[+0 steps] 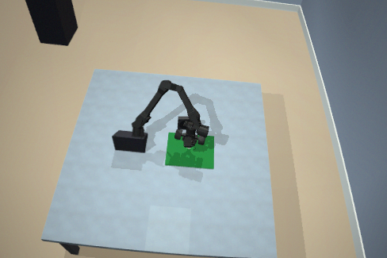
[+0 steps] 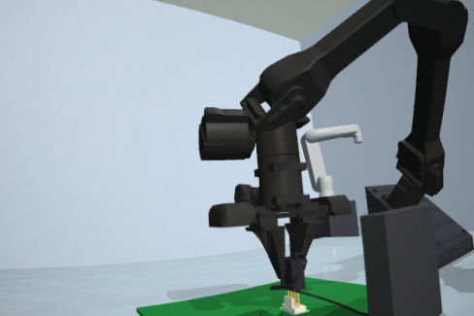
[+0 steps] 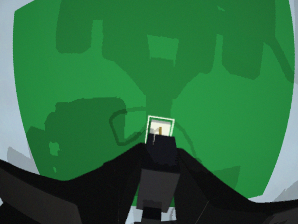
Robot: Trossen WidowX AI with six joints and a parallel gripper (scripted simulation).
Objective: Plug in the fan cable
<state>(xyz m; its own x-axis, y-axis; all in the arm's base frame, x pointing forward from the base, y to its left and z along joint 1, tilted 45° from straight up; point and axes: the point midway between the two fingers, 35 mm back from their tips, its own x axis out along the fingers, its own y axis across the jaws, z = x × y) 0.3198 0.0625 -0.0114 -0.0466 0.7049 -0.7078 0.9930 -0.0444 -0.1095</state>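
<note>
My gripper tip is 10 mm to the right of the black fan plug and 10 mm below it. Round my gripper tip: fan header 10 mm to the left, 40 mm below; then green board 10 mm ahead, 20 mm to the right, 60 mm below; then black fan 30 mm behind, 140 mm to the left, 20 mm above.
</note>
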